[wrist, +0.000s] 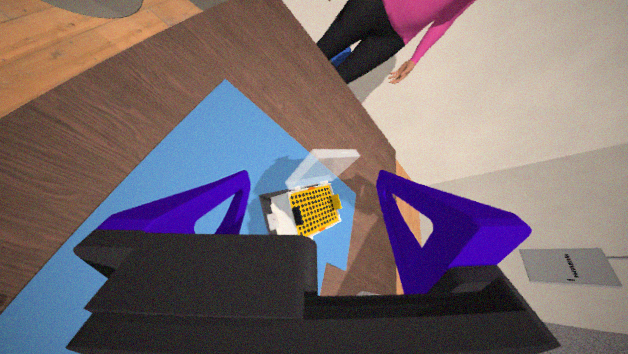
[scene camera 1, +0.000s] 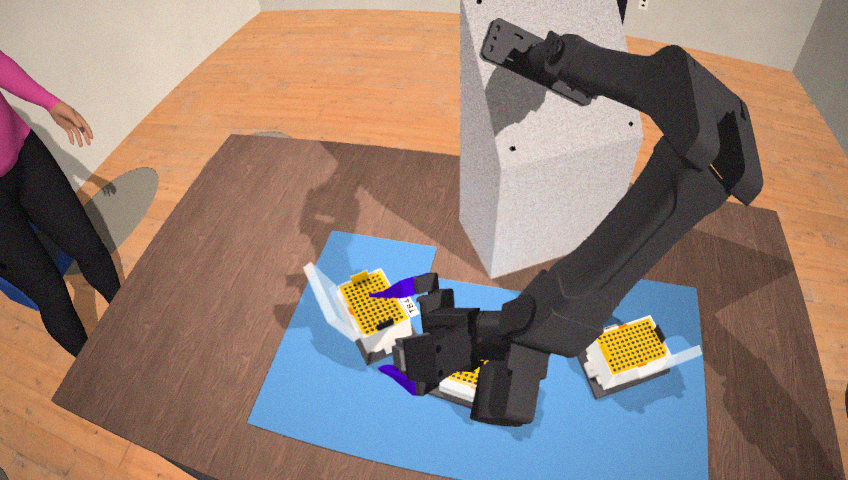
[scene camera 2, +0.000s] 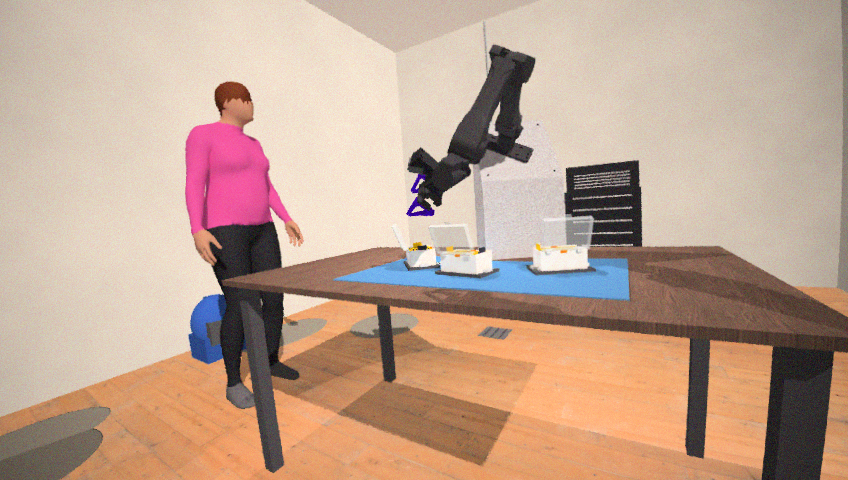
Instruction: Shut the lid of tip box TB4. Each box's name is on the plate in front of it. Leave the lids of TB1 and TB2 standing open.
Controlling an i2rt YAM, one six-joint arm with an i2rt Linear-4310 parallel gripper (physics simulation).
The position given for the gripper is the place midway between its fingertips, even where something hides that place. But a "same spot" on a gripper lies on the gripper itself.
The gripper shows in the wrist view [313, 177], in scene camera 1 and in scene camera 2. One and the same spot on a blue mat: [scene camera 1: 319, 389] is [wrist: 244, 147]. One and the same spot on the gripper: [scene camera 2: 419, 200] is [scene camera 1: 422, 393].
